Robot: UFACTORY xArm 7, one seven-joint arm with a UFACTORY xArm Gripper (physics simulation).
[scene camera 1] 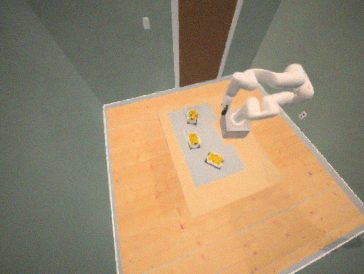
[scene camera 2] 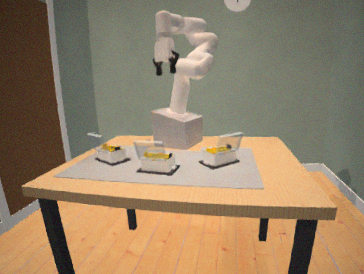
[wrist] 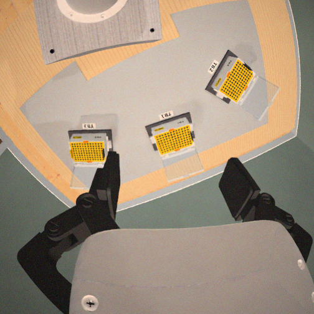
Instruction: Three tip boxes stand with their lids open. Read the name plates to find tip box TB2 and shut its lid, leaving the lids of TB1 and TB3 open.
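Where they show: gripper, fingertip midpoint: (scene camera 1: 222, 110) (scene camera 2: 166, 74); arm's base at its link origin: (scene camera 1: 237, 118) (scene camera 2: 176, 113).
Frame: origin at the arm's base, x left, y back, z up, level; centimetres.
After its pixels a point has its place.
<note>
Tip box TB2 (scene camera 1: 215, 160) (scene camera 2: 220, 158) {x 31.1, y -33.9, z -14.5 cm} (wrist: 237, 81) sits turned at an angle, on the right in the wrist view; its plate (wrist: 213, 66) reads TB2. Its clear lid (scene camera 2: 231, 142) {x 35.7, y -34.1, z -7.2 cm} (wrist: 262, 95) stands open. Tip box TB1 (scene camera 1: 194, 140) (scene camera 2: 158, 164) {x 8.2, y -47.3, z -14.2 cm} (wrist: 173, 140) is in the middle, its lid (scene camera 2: 150, 146) {x 7.4, y -51.5, z -5.5 cm} (wrist: 184, 165) open. Tip box TB3 (scene camera 1: 192, 117) (scene camera 2: 111, 154) {x -17.6, y -42.7, z -13.2 cm} (wrist: 89, 151) is on the left in the wrist view, its lid (scene camera 2: 95, 135) {x -23.6, y -45.0, z -3.8 cm} (wrist: 80, 177) open. My gripper (scene camera 1: 224, 111) {x 3.4, y -22.3, z 21.9 cm} (scene camera 2: 166, 70) {x 3.4, y -22.3, z 21.9 cm} (wrist: 174, 169) is open and empty, high above the table and apart from all boxes.
The boxes stand on a grey mat (scene camera 1: 204, 175) {x 40.6, y -41.6, z -18.1 cm} (scene camera 2: 225, 179) {x 35.1, y -47.1, z -18.1 cm} (wrist: 135, 95) on the wooden table (scene camera 1: 195, 202) {x 59.9, y -54.8, z -18.4 cm} (scene camera 2: 180, 198) {x 23.1, y -64.3, z -18.4 cm} (wrist: 277, 65). The arm's box-shaped base (scene camera 1: 236, 131) {x 10.5, y -3.6, z -4.6 cm} (scene camera 2: 176, 131) {x 3.6, y -12.1, z -8.3 cm} (wrist: 100, 37) stands at the mat's far side in scene camera 2.
</note>
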